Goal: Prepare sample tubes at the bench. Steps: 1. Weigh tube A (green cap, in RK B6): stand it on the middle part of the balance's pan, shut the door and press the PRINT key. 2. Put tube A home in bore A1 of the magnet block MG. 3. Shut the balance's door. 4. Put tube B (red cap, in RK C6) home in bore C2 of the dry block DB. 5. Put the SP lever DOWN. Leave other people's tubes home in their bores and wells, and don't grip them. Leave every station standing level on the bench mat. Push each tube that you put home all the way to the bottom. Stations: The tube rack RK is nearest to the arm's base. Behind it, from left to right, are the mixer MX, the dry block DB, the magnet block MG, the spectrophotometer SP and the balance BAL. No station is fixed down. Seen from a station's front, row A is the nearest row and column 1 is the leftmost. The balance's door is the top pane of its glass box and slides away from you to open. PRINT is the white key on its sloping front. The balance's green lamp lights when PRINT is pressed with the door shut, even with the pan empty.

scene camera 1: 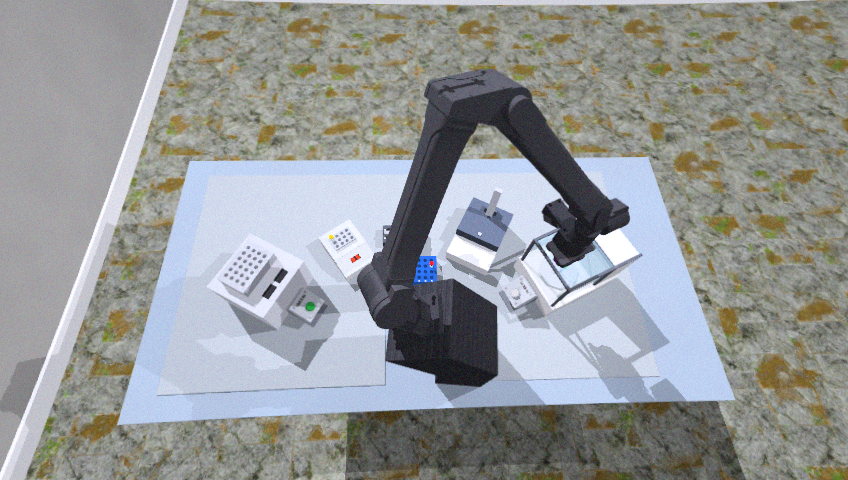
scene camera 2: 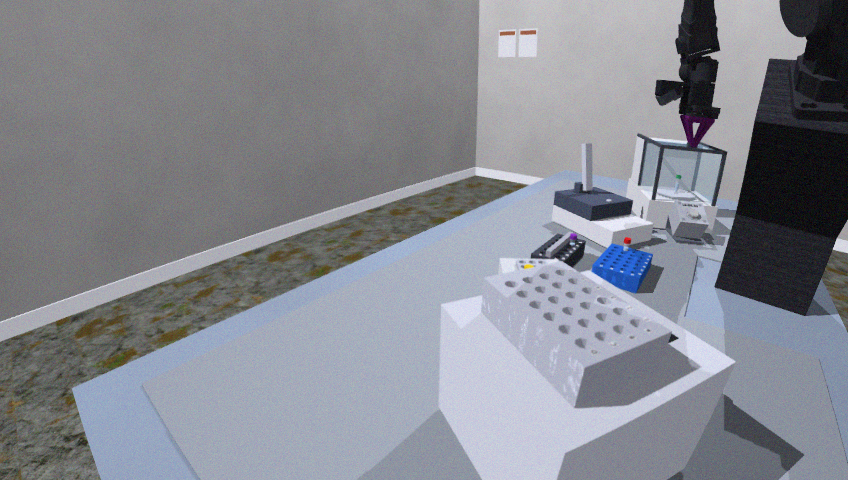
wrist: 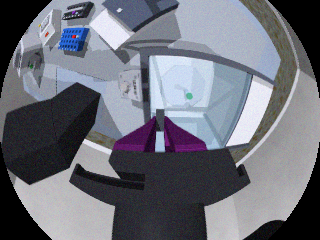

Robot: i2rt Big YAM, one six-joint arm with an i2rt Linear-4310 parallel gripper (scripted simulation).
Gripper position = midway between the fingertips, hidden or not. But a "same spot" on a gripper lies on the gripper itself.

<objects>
gripper: scene camera 1; scene camera 2; wrist 160, 120
same spot on gripper: (scene camera 1: 571, 253) = (scene camera 2: 711, 100)
</objects>
